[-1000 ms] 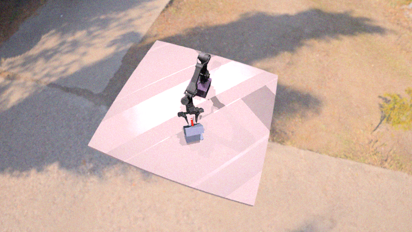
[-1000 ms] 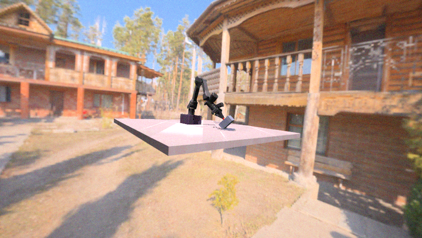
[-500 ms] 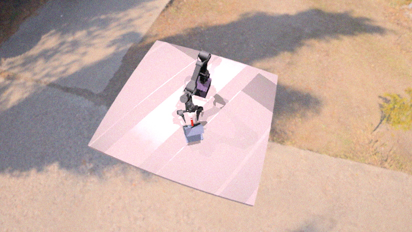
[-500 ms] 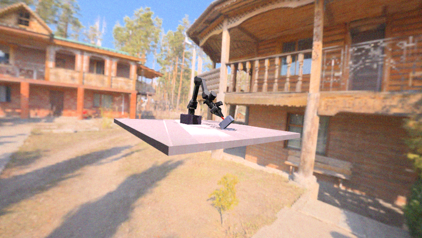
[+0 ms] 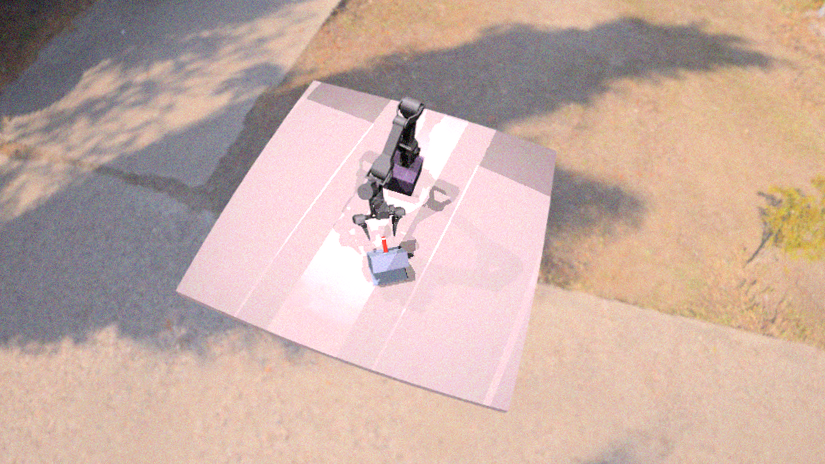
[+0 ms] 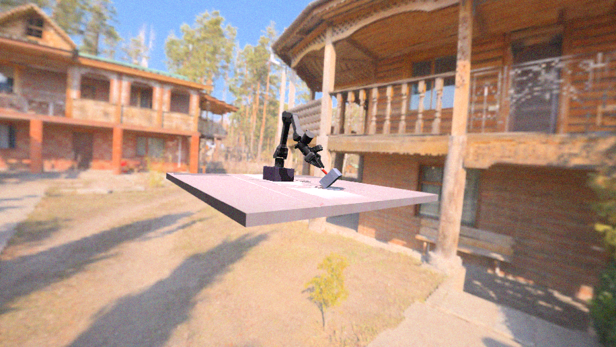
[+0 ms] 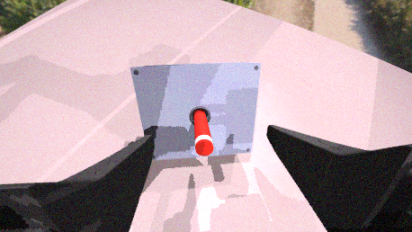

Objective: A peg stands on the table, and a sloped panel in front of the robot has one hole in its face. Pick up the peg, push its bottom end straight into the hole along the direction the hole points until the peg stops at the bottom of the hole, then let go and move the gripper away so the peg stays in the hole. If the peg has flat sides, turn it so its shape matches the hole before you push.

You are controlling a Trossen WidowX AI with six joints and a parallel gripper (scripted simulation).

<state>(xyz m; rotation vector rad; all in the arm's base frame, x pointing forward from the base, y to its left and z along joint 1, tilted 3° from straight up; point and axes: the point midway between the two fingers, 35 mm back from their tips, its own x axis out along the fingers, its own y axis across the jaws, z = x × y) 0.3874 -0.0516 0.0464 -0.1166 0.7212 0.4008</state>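
Now: gripper tip 20 mm above the round red peg, 10 mm to the right of it and 10 mm short of it. Also, from my gripper tip: grey sloped panel (60 mm below, 50 mm ahead, 30 mm to the left).
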